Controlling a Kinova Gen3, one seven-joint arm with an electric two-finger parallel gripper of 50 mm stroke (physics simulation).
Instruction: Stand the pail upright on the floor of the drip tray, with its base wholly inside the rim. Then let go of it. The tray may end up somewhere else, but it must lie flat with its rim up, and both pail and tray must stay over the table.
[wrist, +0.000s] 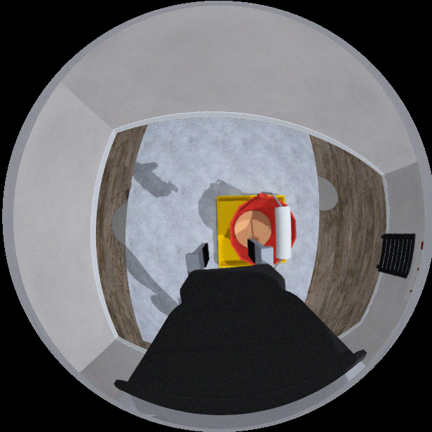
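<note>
The red pail (261, 205) stands upright, mouth up, over the yellow drip tray (224, 212), with a tan round area visible inside it. Its handle has a white grip (283, 232) and lies across the right part of the mouth. The tray lies flat with its rim up. Its left strip and parts of its top and bottom edges show; the pail's mouth reaches past its right edge in this view. The pail's base and the tray's right side are hidden. My gripper (227, 249) is open and empty above them, its right finger over the pail's mouth, its left finger left of the tray.
The tray lies on a pale blue-grey tabletop (180, 145). Brown wooden floor (350, 215) shows beyond its left and right edges. Shadows of the arm fall on the tabletop at the left. A black slatted object (397, 255) is at the far right by the wall.
</note>
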